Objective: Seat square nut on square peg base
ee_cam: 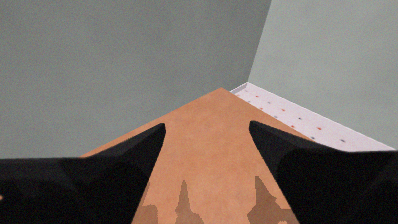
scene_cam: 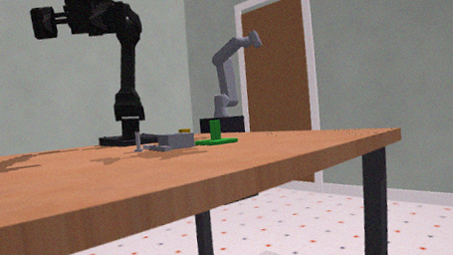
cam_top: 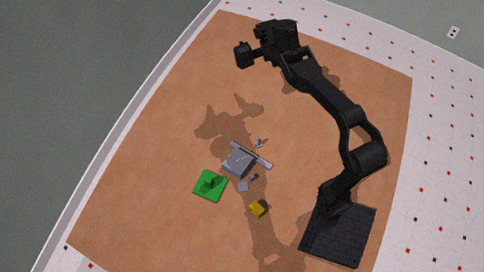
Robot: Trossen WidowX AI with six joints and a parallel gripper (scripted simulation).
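Now: hand 120 mm past the grey square plate, 300 mm to the right of it and 270 mm above it. The rest, counted from my hand: grey pin: 90 mm behind, 160 mm to the left, 250 mm below; then grey block: 70 mm behind, 250 mm to the left, 250 mm below.
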